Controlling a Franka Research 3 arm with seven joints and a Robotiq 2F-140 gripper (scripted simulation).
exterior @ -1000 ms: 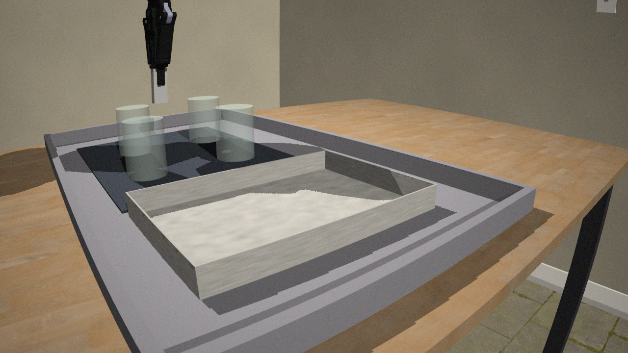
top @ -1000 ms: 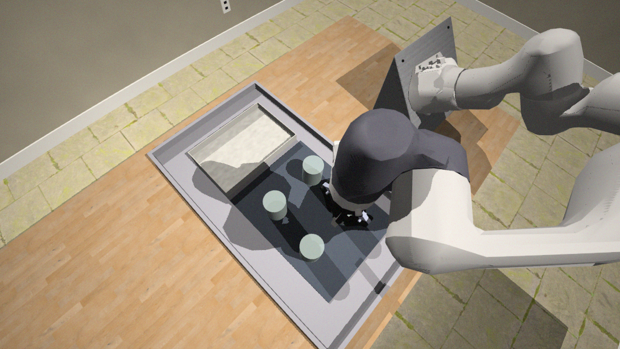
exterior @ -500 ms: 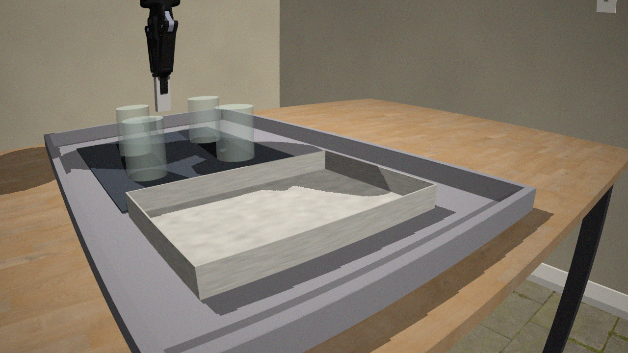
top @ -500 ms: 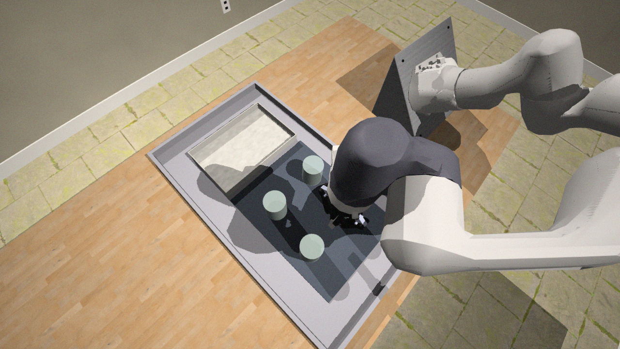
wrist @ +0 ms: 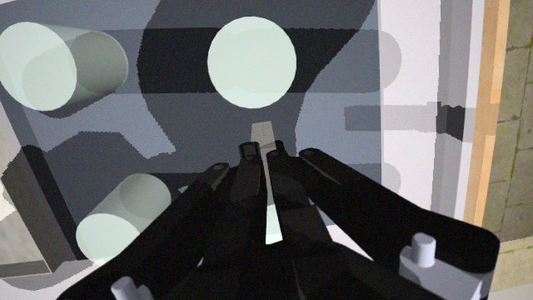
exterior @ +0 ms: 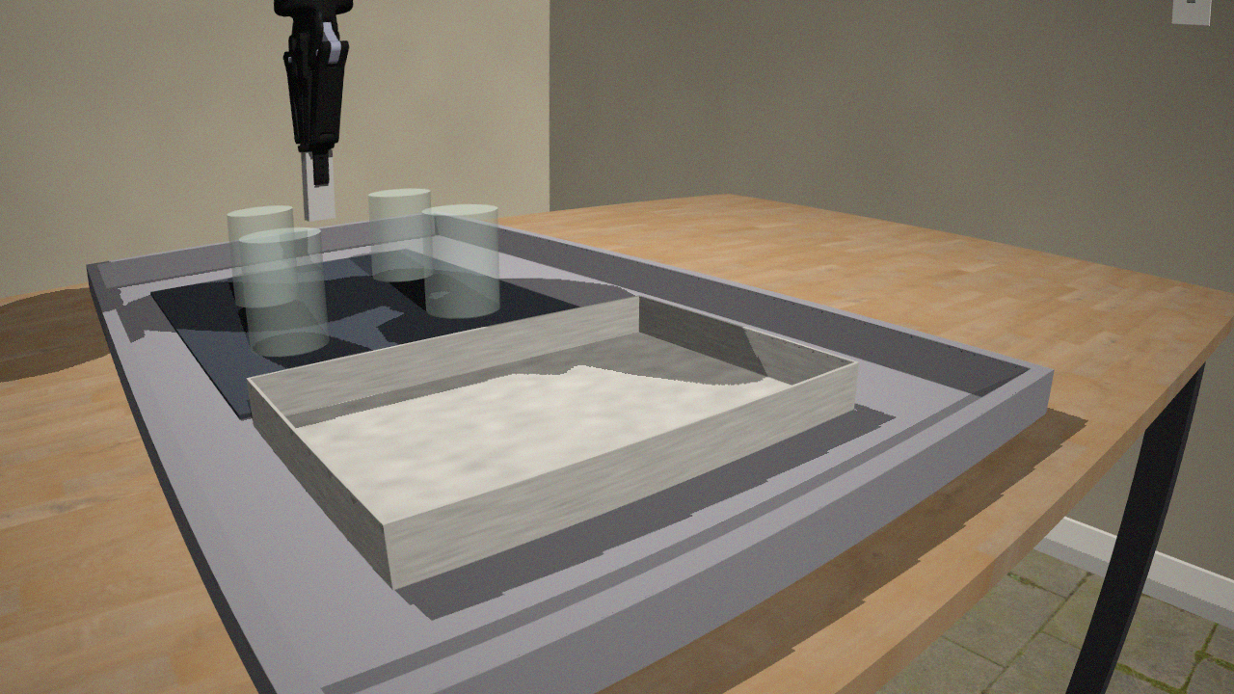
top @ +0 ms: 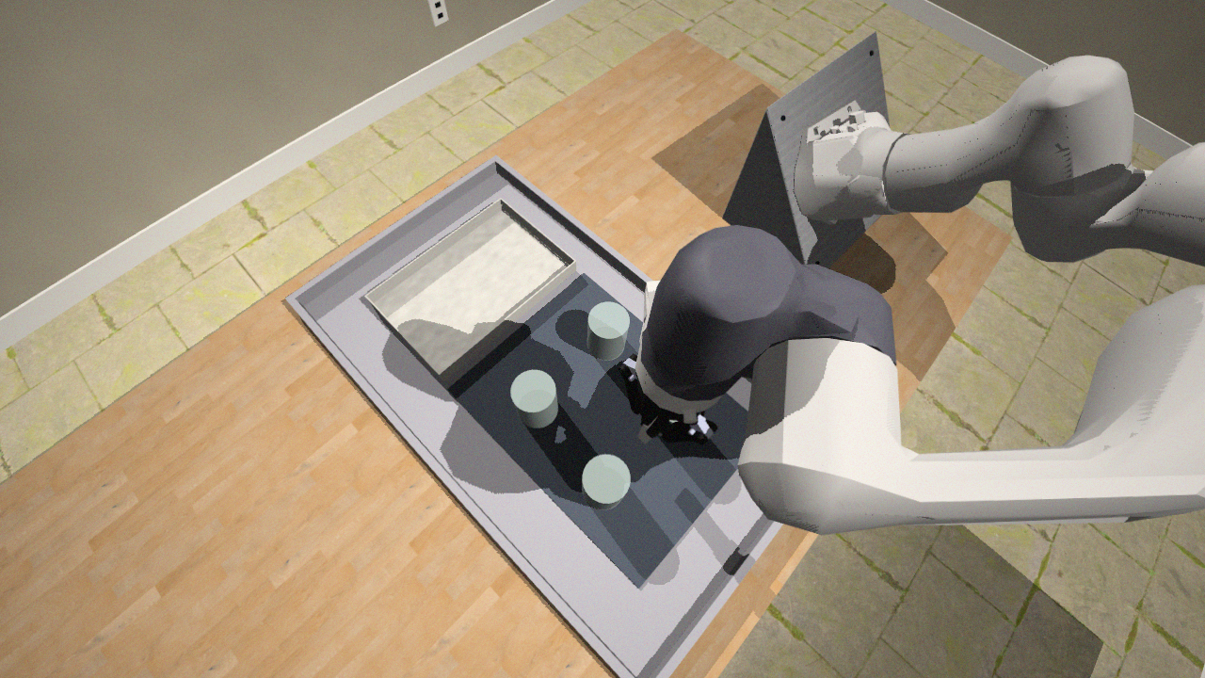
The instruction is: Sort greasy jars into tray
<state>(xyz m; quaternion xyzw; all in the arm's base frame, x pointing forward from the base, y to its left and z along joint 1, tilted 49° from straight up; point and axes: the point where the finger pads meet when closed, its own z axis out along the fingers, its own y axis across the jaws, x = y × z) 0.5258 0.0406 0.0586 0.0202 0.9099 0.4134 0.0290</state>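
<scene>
The dark drying mat lies 1 cm behind my hand, 8 cm to the right of it and 10 cm below it. Round my hand: tray (1 cm behind, 40 cm to the right, 10 cm below); then steel table top (1 cm ahead, 18 cm to the right, 11 cm below).
</scene>
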